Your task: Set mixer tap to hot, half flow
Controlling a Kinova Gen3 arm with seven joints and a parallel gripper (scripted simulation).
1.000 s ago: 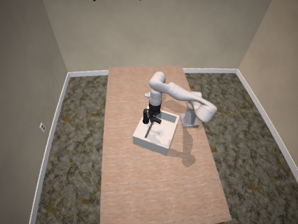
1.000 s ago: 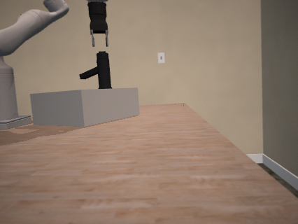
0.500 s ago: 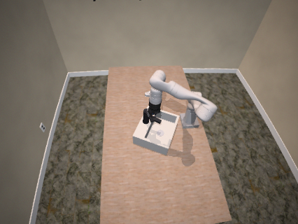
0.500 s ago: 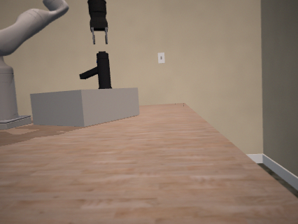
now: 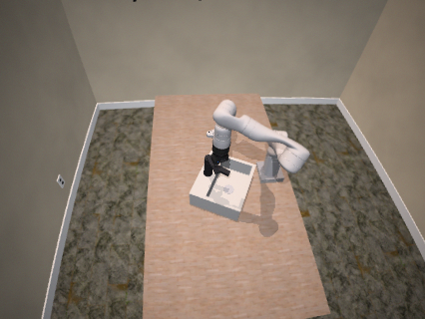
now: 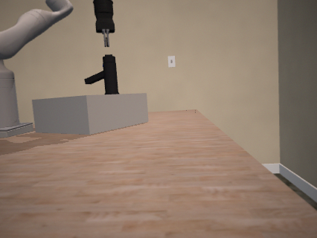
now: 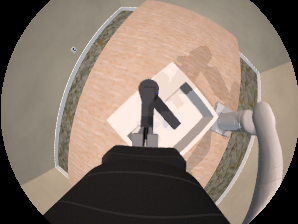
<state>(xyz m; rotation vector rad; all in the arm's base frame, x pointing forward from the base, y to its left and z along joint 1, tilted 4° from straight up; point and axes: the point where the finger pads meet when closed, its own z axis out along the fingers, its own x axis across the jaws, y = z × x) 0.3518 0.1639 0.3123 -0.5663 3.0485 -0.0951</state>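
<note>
My hand is 1 cm short of the lever, 3 cm to the left of it and 7 cm above it. Also, from my hand: white sink block: 8 cm behind, 3 cm to the right, 30 cm below; black mixer tap: 1 cm ahead, 6 cm to the right, 11 cm below.
</note>
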